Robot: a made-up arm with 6 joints. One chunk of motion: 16 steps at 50 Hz.
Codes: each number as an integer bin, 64 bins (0 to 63) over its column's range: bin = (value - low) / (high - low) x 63, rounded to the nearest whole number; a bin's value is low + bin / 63 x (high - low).
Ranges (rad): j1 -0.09..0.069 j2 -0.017..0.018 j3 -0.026..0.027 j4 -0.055..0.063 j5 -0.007..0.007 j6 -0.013..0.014
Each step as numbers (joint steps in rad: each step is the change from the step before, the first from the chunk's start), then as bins.
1 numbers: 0.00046 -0.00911 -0.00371 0.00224 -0.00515 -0.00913
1 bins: 36 14 26 31 8 9
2 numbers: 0.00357 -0.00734 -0.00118 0.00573 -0.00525 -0.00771
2 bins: 37 17 30 32 8 12
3 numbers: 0.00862 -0.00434 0.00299 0.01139 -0.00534 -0.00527
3 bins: 39 23 34 35 7 18
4 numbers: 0.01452 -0.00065 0.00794 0.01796 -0.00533 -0.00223
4 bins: 41 29 40 39 8 25
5 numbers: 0.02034 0.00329 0.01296 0.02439 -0.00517 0.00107
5 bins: 44 37 46 42 8 33
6 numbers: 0.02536 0.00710 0.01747 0.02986 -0.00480 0.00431
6 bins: 46 43 52 45 10 40
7 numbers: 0.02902 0.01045 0.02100 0.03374 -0.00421 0.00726
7 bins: 47 49 56 47 13 47
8 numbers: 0.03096 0.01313 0.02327 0.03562 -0.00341 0.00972
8 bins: 48 54 59 48 16 53
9 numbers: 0.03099 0.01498 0.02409 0.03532 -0.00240 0.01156
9 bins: 48 58 60 48 21 57
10 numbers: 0.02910 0.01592 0.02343 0.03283 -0.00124 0.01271
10 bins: 47 59 59 47 26 60
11 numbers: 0.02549 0.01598 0.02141 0.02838 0.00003 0.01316
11 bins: 46 59 56 45 32 61
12 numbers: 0.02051 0.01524 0.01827 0.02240 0.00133 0.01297
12 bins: 44 58 53 41 37 61
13 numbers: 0.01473 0.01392 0.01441 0.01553 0.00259 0.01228
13 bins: 41 56 48 38 43 59
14 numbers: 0.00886 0.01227 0.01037 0.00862 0.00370 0.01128
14 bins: 39 53 43 34 48 57
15 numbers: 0.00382 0.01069 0.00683 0.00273 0.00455 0.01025
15 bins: 37 50 39 31 52 54
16 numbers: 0.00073 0.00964 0.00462 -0.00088 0.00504 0.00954
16 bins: 36 48 36 29 54 53
